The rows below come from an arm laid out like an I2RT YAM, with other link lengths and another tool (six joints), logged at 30 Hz.
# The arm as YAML. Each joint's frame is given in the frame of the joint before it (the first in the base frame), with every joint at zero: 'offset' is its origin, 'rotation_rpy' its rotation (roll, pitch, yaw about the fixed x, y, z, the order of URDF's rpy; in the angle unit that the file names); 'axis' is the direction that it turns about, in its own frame. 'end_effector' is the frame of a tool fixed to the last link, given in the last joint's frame.
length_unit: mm
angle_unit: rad
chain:
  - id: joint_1
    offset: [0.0, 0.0, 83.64]
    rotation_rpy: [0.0, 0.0, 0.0]
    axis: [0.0, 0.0, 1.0]
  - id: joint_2
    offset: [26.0, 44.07, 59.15]
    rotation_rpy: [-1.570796, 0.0, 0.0]
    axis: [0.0, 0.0, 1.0]
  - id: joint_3
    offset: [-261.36, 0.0, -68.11]
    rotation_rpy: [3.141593, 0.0, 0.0]
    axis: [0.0, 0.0, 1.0]
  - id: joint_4
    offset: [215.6, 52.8, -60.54]
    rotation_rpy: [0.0, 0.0, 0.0]
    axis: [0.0, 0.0, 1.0]
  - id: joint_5
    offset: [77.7, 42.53, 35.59]
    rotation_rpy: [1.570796, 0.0, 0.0]
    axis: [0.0, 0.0, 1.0]
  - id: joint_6
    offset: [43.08, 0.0, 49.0]
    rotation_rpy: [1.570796, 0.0, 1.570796]
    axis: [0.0, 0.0, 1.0]
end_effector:
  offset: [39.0, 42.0, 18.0]
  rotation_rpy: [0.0, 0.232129, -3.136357]
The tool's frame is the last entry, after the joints.
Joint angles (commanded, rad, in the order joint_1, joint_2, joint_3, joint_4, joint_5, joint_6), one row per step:
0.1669 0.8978 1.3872 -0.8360 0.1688 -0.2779
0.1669 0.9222 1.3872 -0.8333 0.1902 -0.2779
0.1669 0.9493 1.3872 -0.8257 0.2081 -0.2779
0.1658 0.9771 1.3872 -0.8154 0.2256 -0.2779
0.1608 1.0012 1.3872 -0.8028 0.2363 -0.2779
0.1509 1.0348 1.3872 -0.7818 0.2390 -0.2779
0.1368 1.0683 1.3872 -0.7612 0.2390 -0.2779
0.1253 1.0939 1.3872 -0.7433 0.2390 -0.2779
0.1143 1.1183 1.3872 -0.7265 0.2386 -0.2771
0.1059 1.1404 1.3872 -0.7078 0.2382 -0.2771
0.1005 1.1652 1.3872 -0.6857 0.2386 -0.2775
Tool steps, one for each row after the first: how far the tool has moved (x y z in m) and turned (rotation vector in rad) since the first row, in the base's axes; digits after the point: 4 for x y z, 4 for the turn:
0.0058 -0.0001 -0.0021 -0.0110 0.0202 -0.0200
0.0128 0.0001 -0.0042 -0.0208 0.0383 -0.0367
0.0202 0.0003 -0.0063 -0.0303 0.0544 -0.0539
0.0269 0.0001 -0.0080 -0.0363 0.0651 -0.0688
0.0369 -0.0002 -0.0107 -0.0393 0.0775 -0.0810
0.0469 -0.0013 -0.0139 -0.0412 0.0905 -0.0949
0.0546 -0.0025 -0.0163 -0.0420 0.0983 -0.1063
0.0619 -0.0038 -0.0189 -0.0419 0.1060 -0.1171
0.0688 -0.0047 -0.0211 -0.0419 0.1096 -0.1251
0.0767 -0.0051 -0.0236 -0.0425 0.1124 -0.1307

